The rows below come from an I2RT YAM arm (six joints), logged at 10 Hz.
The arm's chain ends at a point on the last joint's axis. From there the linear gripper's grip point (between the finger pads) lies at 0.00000 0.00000 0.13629 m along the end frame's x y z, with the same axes.
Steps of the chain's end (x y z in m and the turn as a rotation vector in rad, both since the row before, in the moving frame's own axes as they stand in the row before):
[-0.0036 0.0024 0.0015 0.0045 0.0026 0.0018]
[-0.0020 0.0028 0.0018 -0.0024 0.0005 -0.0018]
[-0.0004 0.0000 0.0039 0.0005 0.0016 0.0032]
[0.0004 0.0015 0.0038 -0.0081 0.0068 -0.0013]
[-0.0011 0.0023 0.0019 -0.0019 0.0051 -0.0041]
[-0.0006 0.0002 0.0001 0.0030 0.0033 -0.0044]
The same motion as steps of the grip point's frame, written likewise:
[-0.0032 0.0018 0.0015 0.0045 0.0026 0.0018]
[-0.0019 0.0031 0.0018 -0.0024 0.0005 -0.0018]
[-0.0002 -0.0001 0.0039 0.0005 0.0016 0.0032]
[0.0013 0.0026 0.0038 -0.0081 0.0068 -0.0013]
[-0.0004 0.0026 0.0019 -0.0019 0.0051 -0.0041]
[-0.0002 -0.0002 0.0001 0.0030 0.0033 -0.0044]

